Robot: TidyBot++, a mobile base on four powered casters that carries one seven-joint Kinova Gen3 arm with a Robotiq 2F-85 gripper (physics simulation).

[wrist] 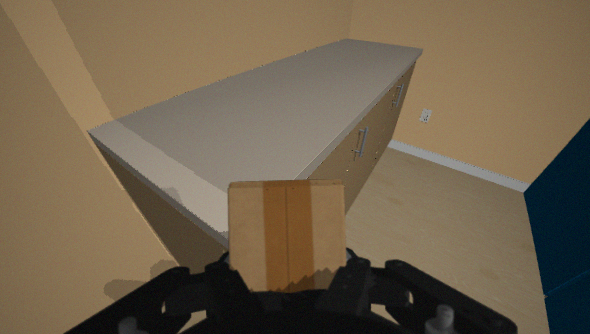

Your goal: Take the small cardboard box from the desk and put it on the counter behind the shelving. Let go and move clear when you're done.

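Places are measured from the arm's base along level axes (x up, y left, z back), in millimetres.
Where they show: gripper, fingertip midpoint: (288, 256).
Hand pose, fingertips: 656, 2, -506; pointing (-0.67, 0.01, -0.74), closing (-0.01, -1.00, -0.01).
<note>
After its pixels a point has its place, as x, y, z.
The small cardboard box (287, 230) {712, 1, -491}, light brown with a darker tape band down its middle, shows at the lower middle of the wrist view. My gripper (288, 256) {656, 2, -506} is shut on it, with one black finger on each side. The counter (250, 110) {514, 114, -1056} has a grey top and wooden fronts with metal handles. It stretches from the left to the upper right beyond the box. The box overlaps the near corner of the counter in the view; its height above the top is hard to tell. The desk and the shelving cannot be made out.
A tan wall (200, 35) {686, 314, -1337} runs behind the counter, and another wall (480, 75) {389, -1363, -1897} with a white outlet (425, 115) {6, -1165, -2036} stands at the right. The pale floor (440, 220) {-396, -1037, -1265} lies right of the counter. A dark blue surface (565, 210) {-114, -1613, -1085} stands at the right edge.
</note>
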